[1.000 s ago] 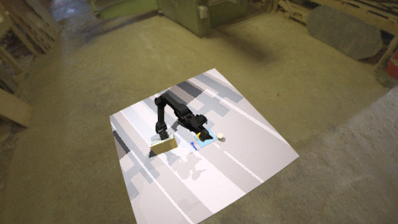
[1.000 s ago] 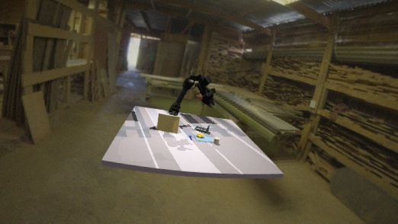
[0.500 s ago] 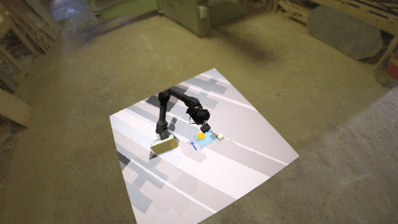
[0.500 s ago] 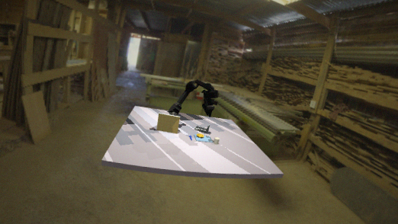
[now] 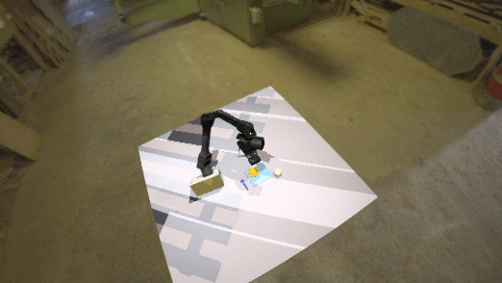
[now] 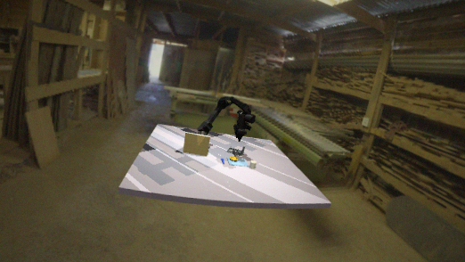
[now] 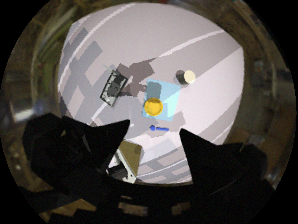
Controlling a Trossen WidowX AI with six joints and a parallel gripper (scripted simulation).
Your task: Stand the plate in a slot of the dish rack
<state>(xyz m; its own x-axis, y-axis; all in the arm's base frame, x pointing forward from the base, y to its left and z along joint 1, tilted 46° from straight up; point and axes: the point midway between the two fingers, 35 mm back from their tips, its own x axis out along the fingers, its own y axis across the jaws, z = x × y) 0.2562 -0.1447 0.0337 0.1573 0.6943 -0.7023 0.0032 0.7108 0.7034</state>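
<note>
The plate is 160 mm below my gripper tip. The rest, counted from my gripper tip: light blue mat 170 mm below, 30 mm to the right, 30 mm ahead; then blue spoon 170 mm below, 90 mm behind, 40 mm to the right; then cup 150 mm below, 130 mm ahead, 100 mm to the right.
</note>
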